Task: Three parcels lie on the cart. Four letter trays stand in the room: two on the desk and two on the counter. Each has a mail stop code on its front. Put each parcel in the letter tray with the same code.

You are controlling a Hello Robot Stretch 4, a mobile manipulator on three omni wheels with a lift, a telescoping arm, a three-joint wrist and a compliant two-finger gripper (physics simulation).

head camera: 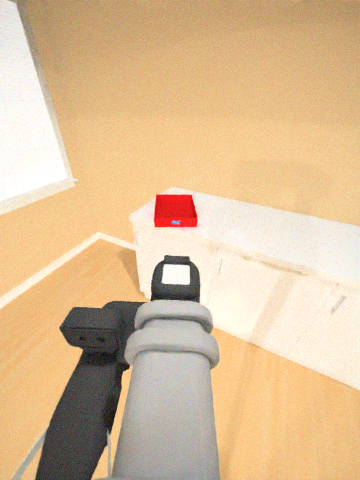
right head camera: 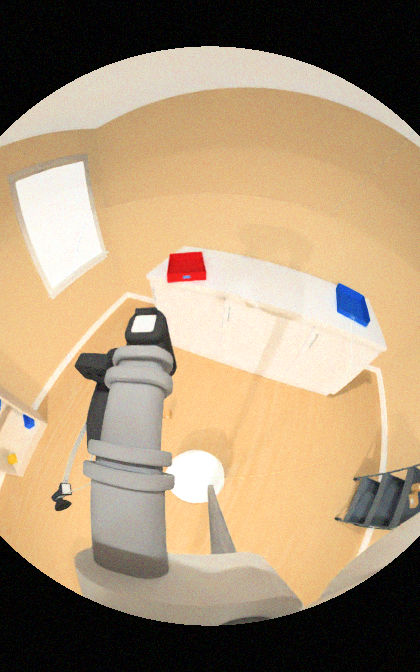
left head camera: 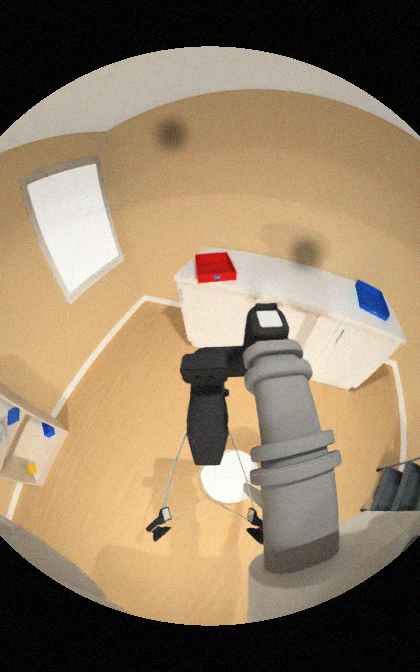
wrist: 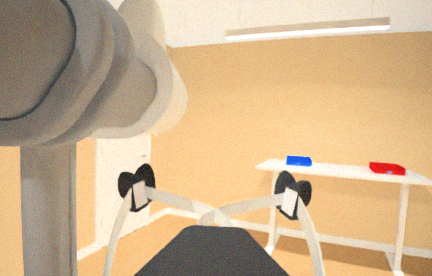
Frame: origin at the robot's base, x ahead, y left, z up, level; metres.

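Seen in the pictures: gripper, between the fingertips: (wrist: 214, 182).
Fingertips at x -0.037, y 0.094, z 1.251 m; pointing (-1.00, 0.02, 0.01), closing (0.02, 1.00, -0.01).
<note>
A point is followed by its place in that frame.
My gripper (left head camera: 207, 525) (wrist: 214, 182) @[z 1.251, x -0.037, y 0.094 m] is open and empty, its fingertips wide apart over the floor, away from the counter. A red tray (head camera: 175, 207) @[z 0.885, x 1.379, y 0.039 m] (left head camera: 215, 267) (right head camera: 186, 267) stands at the left end of the white counter (head camera: 280, 235) @[z 0.883, x 1.079, y -0.590 m] (left head camera: 300, 280) (right head camera: 270, 280); its blue label is too small to read. A blue tray (left head camera: 372, 300) (right head camera: 352, 305) stands at the counter's right end. In the wrist view another blue tray (wrist: 299, 161) @[z 0.927, x -2.799, y 1.158 m] and another red tray (wrist: 387, 168) @[z 0.934, x -2.377, y 1.966 m] stand on the white desk (wrist: 340, 171) @[z 0.923, x -2.173, y 1.339 m], codes unreadable. No parcel can be made out clearly.
A dark shelved unit (left head camera: 387, 492) (right head camera: 385, 500), perhaps the cart, stands at the right, with something tan at its cut-off edge. A bookshelf (left head camera: 35, 412) (right head camera: 22, 410) stands at lower left. A round white object (left head camera: 220, 477) (right head camera: 195, 475) is below the arm. A door (wrist: 122, 185) shows behind.
</note>
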